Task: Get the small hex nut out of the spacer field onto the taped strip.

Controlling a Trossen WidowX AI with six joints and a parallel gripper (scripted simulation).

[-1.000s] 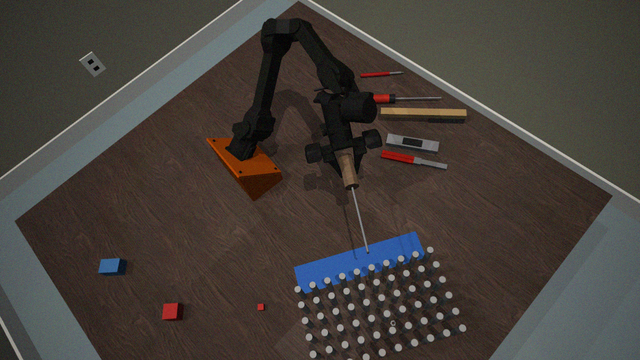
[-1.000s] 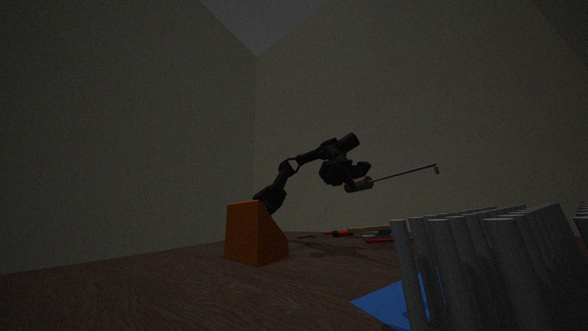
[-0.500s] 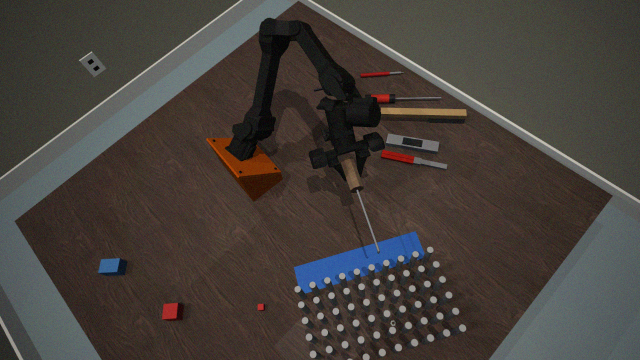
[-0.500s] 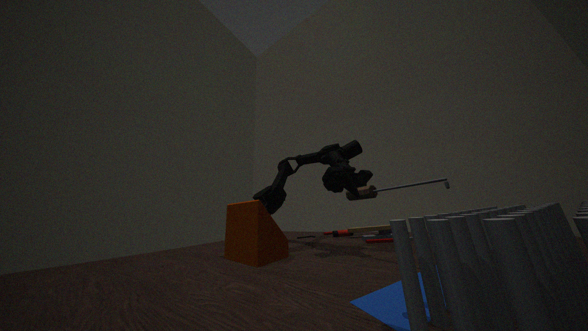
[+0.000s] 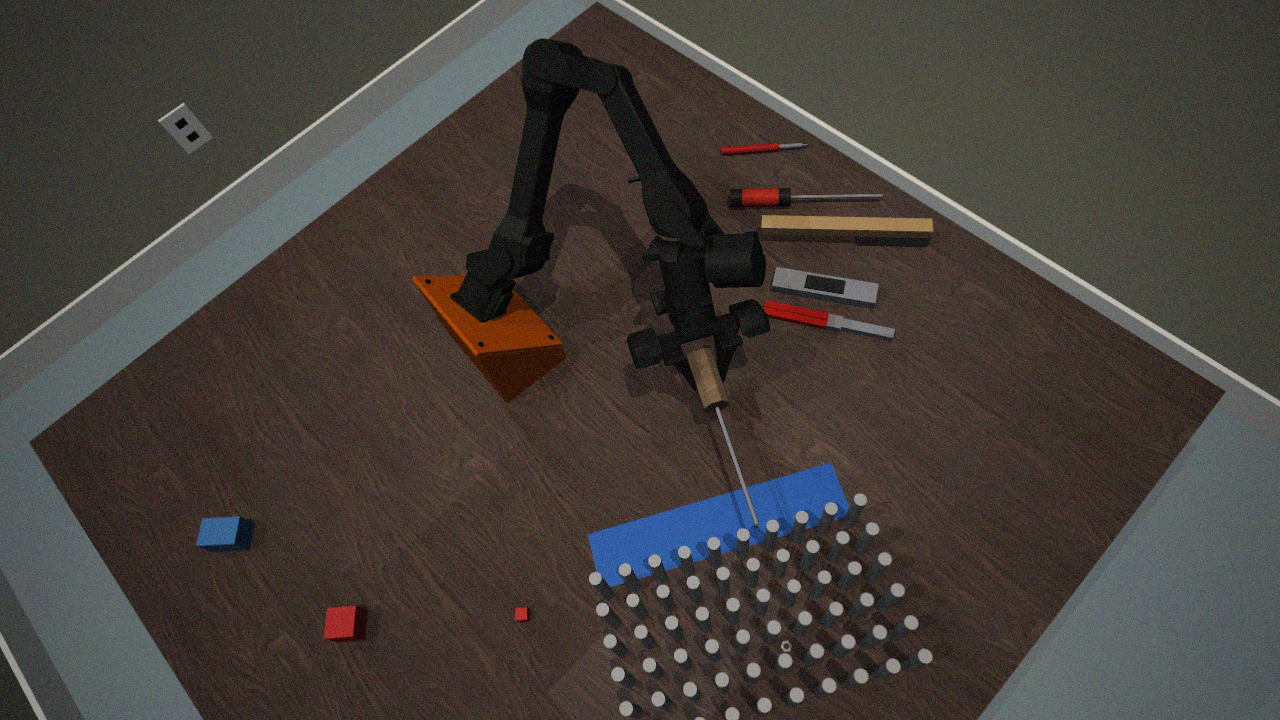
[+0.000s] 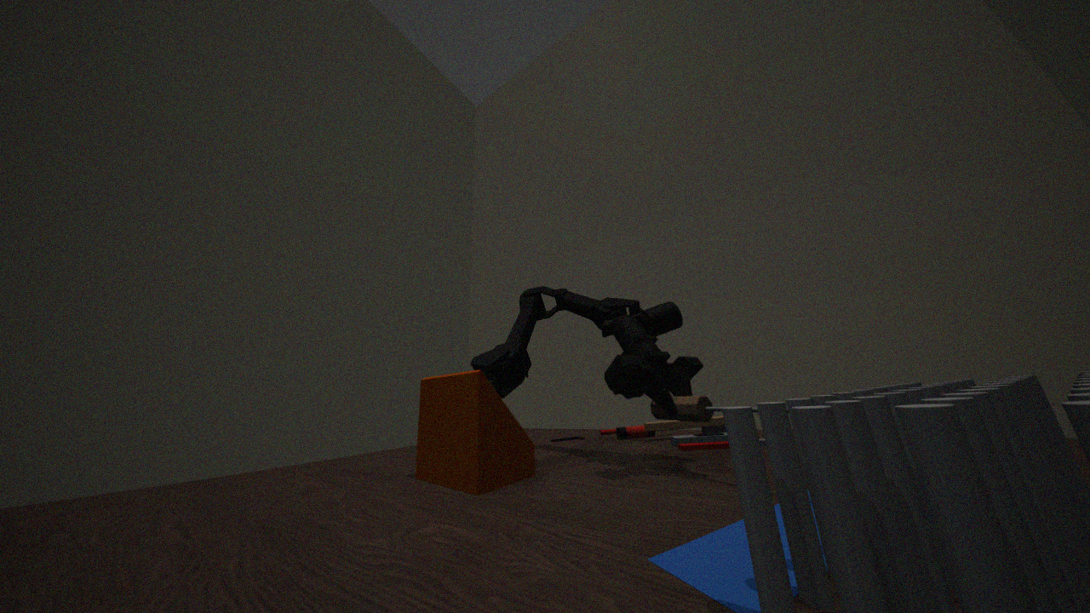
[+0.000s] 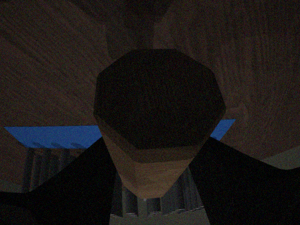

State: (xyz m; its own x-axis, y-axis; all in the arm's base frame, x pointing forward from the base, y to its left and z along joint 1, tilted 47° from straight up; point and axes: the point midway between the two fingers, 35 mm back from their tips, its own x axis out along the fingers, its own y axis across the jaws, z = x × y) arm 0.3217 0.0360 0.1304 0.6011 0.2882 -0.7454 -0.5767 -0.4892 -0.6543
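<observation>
Right now the blue taped strip is 11 cm ahead of my gripper tip, 13 cm to the right of it and 8 cm below it. Round my gripper tip: grey block: 2 cm ahead, 27 cm to the left, 7 cm below; wooden-handled rod: 8 cm ahead, 6 cm to the right; hex nut: 28 cm ahead, 21 cm to the right, 8 cm below.
</observation>
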